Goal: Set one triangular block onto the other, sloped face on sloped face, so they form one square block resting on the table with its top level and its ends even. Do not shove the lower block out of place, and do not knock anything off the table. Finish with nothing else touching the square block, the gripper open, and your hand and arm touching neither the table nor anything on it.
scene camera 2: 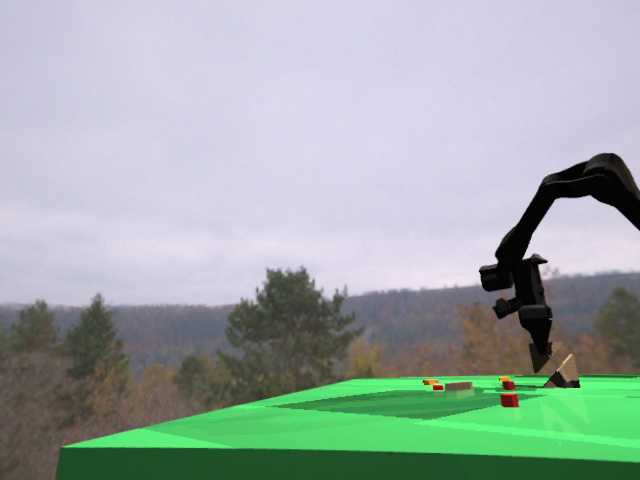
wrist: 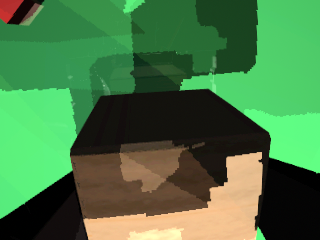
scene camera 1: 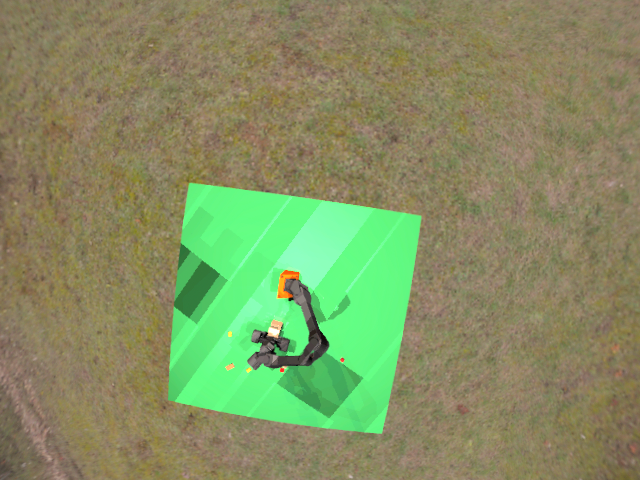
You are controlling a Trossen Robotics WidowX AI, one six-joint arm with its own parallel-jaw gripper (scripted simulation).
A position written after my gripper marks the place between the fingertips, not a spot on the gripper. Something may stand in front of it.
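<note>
Here is my gripper [scene camera 2: 542,355], and I find the same gripper [wrist: 165,168] in view as well.
</note>
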